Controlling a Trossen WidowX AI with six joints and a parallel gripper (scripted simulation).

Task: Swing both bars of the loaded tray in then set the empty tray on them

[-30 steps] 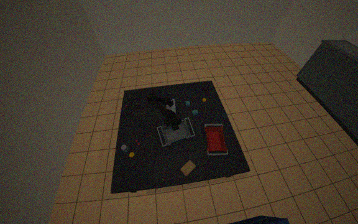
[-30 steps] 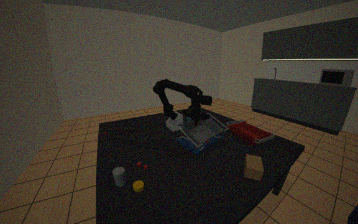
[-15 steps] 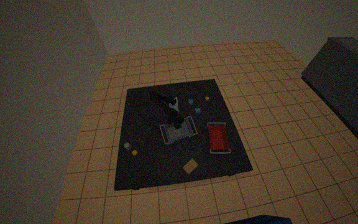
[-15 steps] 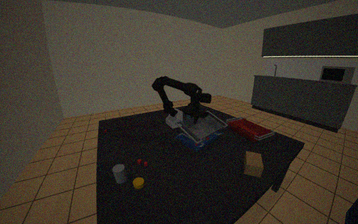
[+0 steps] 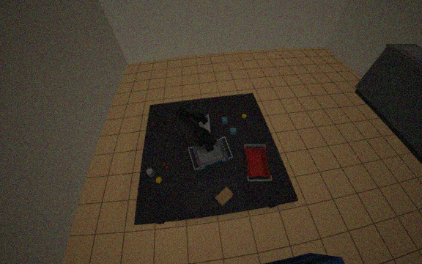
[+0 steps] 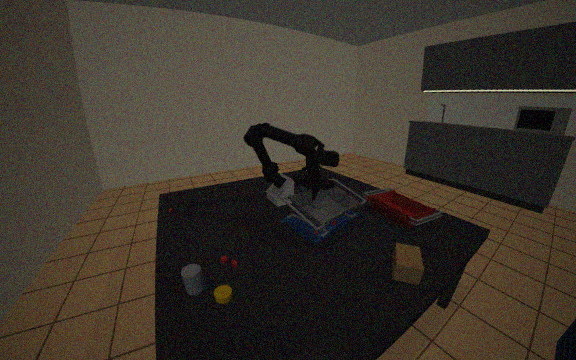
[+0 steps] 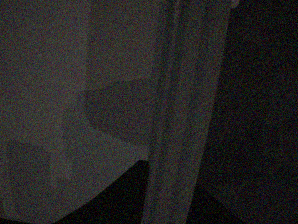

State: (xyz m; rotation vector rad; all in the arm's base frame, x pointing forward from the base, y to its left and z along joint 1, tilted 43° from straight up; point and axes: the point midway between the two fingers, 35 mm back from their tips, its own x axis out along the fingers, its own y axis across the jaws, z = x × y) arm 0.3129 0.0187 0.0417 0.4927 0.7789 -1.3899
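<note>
The grey tray is 8 cm ahead of my gripper tip, 2 cm to the left of it and 1 cm above it. The rest, counted from my gripper tip: white disc 52 cm to the right, 14 cm ahead, 8 cm below; tan box 42 cm ahead, 9 cm below, 8 cm to the left.
</note>
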